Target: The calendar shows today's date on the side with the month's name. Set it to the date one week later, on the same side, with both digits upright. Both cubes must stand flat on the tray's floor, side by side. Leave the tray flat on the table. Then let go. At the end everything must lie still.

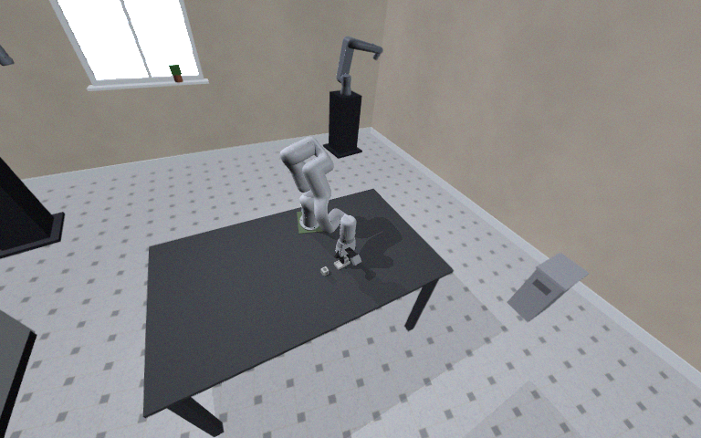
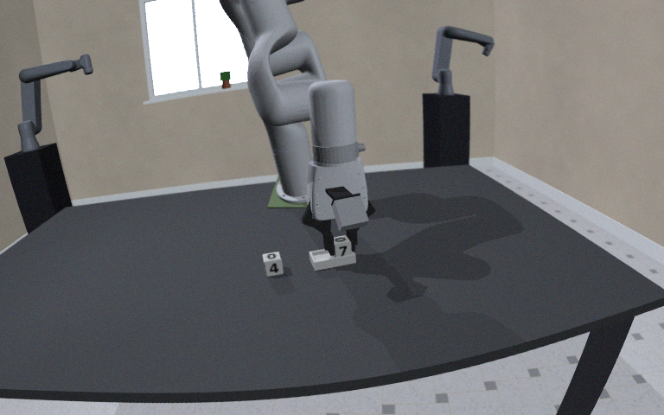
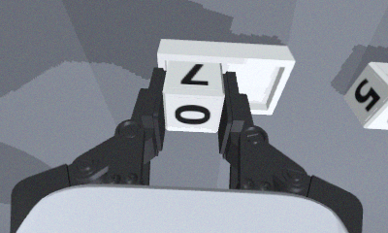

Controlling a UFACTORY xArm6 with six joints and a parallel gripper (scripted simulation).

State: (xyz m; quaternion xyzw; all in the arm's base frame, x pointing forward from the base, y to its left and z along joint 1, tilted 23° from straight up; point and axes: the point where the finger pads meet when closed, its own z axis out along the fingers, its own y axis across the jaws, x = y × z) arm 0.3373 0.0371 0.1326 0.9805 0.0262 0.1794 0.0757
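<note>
Now: hand 20 mm to the left of the white calendar tray and 30 mm above it.
</note>
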